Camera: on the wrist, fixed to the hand. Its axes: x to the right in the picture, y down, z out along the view.
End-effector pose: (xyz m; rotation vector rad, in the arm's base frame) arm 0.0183 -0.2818 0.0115 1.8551 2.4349 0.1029
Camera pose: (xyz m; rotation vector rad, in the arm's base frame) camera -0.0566 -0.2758 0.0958 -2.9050 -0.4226 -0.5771
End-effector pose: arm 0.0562 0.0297 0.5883 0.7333 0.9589 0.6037
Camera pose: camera -0.0056 0.0351 0.4940 1.1996 0.4596 2.1588
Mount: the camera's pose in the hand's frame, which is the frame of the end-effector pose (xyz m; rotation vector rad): 0.0237 -0.0617 -0.0915 -0.1439 0.3315 1.5451
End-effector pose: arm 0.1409 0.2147 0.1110 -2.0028 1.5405 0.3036
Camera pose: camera 0.1905 0.1529 0.1913 0.5066 -3.0146 -0.6545
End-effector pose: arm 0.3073 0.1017 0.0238 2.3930 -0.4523 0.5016
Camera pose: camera 0.3331 0.2021 0.0684 1.3309 -2.0305 1.3632
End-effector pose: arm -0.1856 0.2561 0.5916 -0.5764 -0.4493 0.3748
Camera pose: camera -0.1067 0.1793 0.5669 -1.0367 0.3961 1.6900
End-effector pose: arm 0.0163 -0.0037 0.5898 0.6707 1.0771 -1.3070
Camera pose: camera -0.0675 0.0557 0.5430 1.2415 0.5497 0.2198
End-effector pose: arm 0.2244 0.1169 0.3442 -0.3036 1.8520 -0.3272
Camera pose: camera 0.1328 0.0575 0.3727 1.1303 1.8949 0.8590
